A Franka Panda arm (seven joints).
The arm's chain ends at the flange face. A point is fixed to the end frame.
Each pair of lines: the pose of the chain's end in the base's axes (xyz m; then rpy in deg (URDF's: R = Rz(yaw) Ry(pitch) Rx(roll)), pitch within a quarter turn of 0, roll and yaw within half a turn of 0), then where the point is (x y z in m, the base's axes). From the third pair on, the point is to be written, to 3 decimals.
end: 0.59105, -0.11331, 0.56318, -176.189, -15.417, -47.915
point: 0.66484 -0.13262 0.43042
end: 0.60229, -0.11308, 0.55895, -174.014, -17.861, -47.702
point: 0.68362 -0.13219 0.43064
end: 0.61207, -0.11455, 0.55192, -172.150, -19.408, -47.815
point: 0.699 -0.133 0.427
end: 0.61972, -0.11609, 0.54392, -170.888, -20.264, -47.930
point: 0.710 -0.134 0.421
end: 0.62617, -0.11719, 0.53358, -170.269, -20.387, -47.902
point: 0.717 -0.134 0.412
